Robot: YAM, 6 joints.
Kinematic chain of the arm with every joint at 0, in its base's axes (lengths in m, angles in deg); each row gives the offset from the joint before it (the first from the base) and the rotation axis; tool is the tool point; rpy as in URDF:
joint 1: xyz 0 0 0.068 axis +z
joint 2: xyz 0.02 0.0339 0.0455 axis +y
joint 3: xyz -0.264 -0.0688 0 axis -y
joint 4: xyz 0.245 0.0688 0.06 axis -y
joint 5: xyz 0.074 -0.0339 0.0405 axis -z
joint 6: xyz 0.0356 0 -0.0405 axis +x
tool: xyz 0 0 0 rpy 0 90 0
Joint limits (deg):
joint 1: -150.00..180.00
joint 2: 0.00..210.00
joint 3: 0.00..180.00
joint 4: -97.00..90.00
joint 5: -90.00..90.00
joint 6: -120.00..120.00
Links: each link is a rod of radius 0.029 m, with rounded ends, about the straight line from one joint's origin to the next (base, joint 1, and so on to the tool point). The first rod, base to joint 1, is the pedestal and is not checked.
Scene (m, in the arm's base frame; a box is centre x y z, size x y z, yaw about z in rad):
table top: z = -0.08
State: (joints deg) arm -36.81 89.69 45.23 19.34 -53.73 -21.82
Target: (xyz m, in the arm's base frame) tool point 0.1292 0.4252 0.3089
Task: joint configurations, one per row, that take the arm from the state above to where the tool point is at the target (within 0.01 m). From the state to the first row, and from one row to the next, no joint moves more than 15 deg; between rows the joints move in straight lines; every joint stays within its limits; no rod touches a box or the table.
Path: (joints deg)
1: -23.53 91.98 49.78 20.16 -53.57 -21.82
2: -10.24 94.27 54.34 20.99 -53.42 -21.82
3: 3.04 96.56 58.89 21.81 -53.26 -21.82
4: 16.32 98.85 63.45 22.63 -53.11 -21.82
5: 29.61 101.14 68.00 23.46 -52.95 -21.82
6: 42.89 103.43 72.56 24.28 -52.79 -21.82
7: 56.17 105.72 77.11 25.11 -52.64 -21.82
8: 69.46 108.01 81.67 25.93 -52.48 -21.82

